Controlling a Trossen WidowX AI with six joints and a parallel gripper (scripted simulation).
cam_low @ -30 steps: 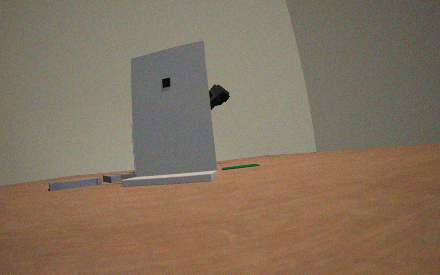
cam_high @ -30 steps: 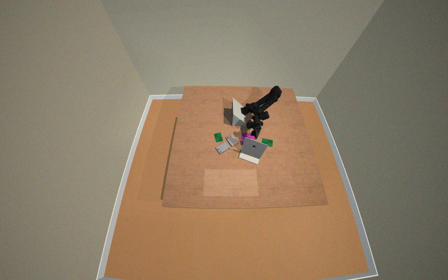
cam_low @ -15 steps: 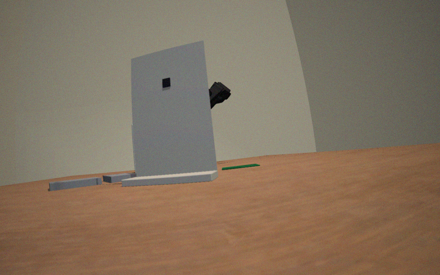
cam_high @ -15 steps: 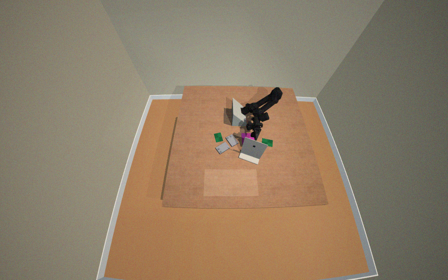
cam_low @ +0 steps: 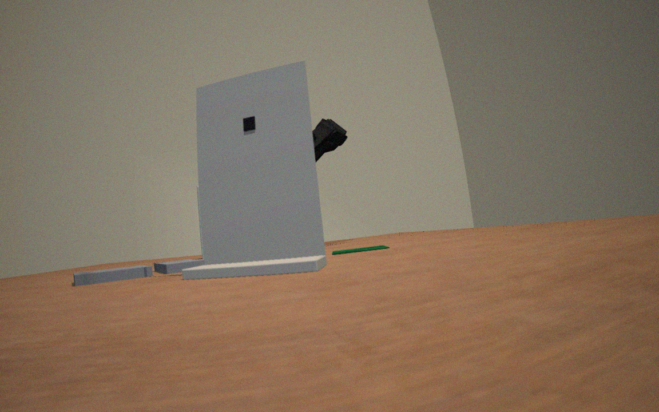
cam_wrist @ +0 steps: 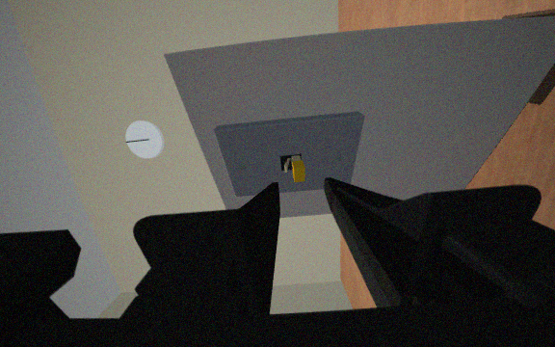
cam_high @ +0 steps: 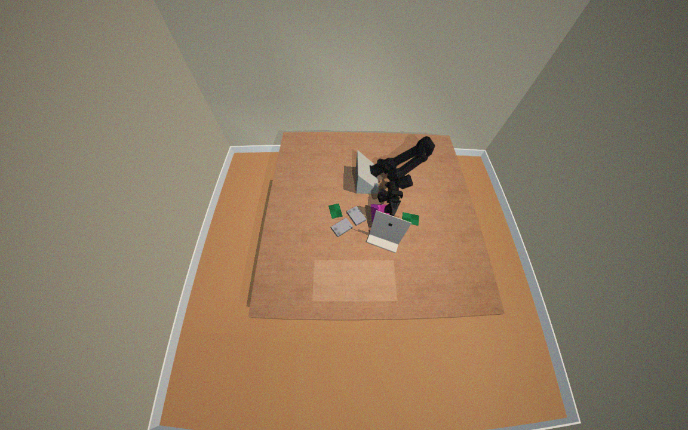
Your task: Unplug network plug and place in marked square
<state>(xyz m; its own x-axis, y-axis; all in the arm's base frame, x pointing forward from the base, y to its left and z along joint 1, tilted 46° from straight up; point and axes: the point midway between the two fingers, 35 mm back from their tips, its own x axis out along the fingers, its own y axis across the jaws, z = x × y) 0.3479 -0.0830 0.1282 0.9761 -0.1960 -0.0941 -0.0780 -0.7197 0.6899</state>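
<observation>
My gripper tip is 30 mm short of the network plug and 10 mm to the left of it. The rest, counted from my gripper tip: grey panel 70 mm below, 50 mm ahead, 20 mm to the right; magenta marked square 190 mm below, 130 mm behind, 10 mm to the right.
</observation>
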